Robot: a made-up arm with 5 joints. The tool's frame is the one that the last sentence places.
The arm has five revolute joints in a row. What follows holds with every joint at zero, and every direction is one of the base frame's. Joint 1 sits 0.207 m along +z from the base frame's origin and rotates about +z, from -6.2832 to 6.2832 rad. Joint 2 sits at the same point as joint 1 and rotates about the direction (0, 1, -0.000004), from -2.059 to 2.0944 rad. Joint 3 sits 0.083 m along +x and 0.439 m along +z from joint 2 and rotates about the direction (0, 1, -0.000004), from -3.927 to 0.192 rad. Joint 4 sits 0.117 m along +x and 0.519 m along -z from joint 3 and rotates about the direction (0, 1, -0.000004), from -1.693 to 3.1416 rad. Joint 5 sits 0.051 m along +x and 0.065 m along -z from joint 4 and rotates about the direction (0, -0.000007, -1), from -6.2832 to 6.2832 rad. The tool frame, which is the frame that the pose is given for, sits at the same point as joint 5; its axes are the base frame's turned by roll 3.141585, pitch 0 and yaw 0 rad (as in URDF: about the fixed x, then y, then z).
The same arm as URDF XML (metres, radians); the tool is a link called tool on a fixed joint. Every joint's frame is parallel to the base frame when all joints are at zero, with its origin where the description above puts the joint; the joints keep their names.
<robot name="arm">
  <joint name="tool_fixed" type="fixed">
    <parent link="link5"/>
    <child link="tool"/>
    <origin xyz="0 0 0" rpy="3.1416 0 0"/>
  </joint>
  <joint name="joint 5" type="revolute">
    <parent link="link4"/>
    <child link="link5"/>
    <origin xyz="0.051 0 -0.065" rpy="0 0 0"/>
    <axis xyz="0 0 -1"/>
    <limit lower="-6.2832" upper="6.2832"/>
  </joint>
  <joint name="joint 4" type="revolute">
    <parent link="link3"/>
    <child link="link4"/>
    <origin xyz="0.117 0 -0.519" rpy="0 0 0"/>
    <axis xyz="0 1 0"/>
    <limit lower="-1.693" upper="3.1416"/>
  </joint>
  <joint name="joint 3" type="revolute">
    <parent link="link2"/>
    <child link="link3"/>
    <origin xyz="0.083 0 0.439" rpy="0 0 0"/>
    <axis xyz="0 1 0"/>
    <limit lower="-3.927" upper="0.192"/>
  </joint>
  <joint name="joint 2" type="revolute">
    <parent link="link1"/>
    <child link="link2"/>
    <origin xyz="0 0 0" rpy="0 0 0"/>
    <axis xyz="0 1 0"/>
    <limit lower="-2.059" upper="2.0944"/>
  </joint>
  <joint name="joint 1" type="revolute">
    <parent link="base_link"/>
    <child link="link1"/>
    <origin xyz="0 0 0.207" rpy="0 0 0"/>
    <axis xyz="0 0 1"/>
    <limit lower="-6.2832" upper="6.2832"/>
  </joint>
  <link name="base_link"/>
  <link name="link1"/>
  <link name="link2"/>
  <link name="link3"/>
  <link name="link4"/>
  <link name="link5"/>
  <link name="tool"/>
</robot>

